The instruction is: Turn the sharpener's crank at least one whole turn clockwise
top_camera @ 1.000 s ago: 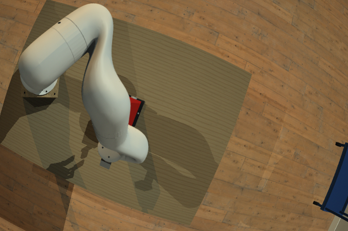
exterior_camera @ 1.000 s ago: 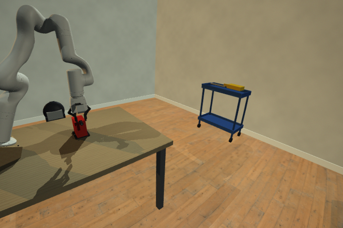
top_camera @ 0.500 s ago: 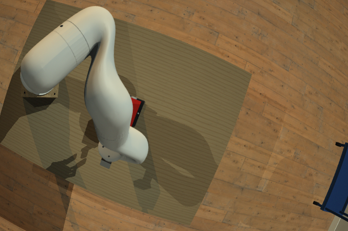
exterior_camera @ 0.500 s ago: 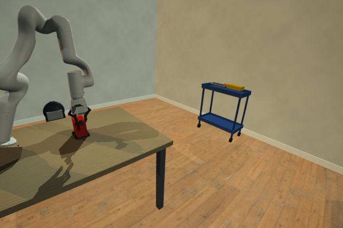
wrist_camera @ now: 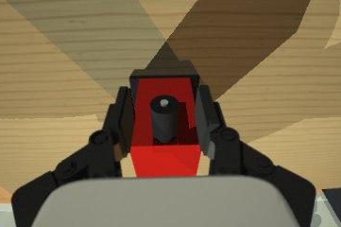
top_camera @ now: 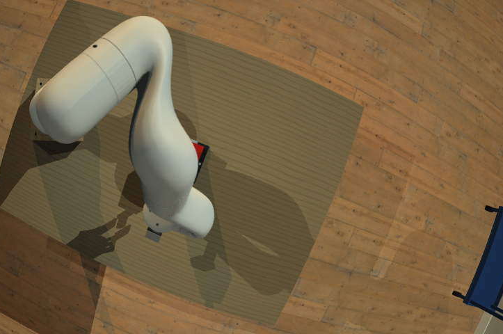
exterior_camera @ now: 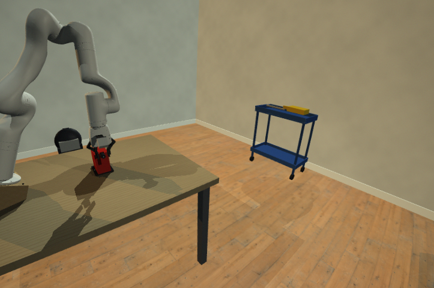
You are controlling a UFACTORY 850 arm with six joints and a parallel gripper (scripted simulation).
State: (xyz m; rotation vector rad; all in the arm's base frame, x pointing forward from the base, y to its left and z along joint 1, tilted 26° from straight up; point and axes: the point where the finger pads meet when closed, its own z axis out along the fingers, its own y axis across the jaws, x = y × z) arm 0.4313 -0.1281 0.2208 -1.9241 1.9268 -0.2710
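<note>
Now: the black crank knob 20 mm to the left of my hand and 10 mm below it.
</note>
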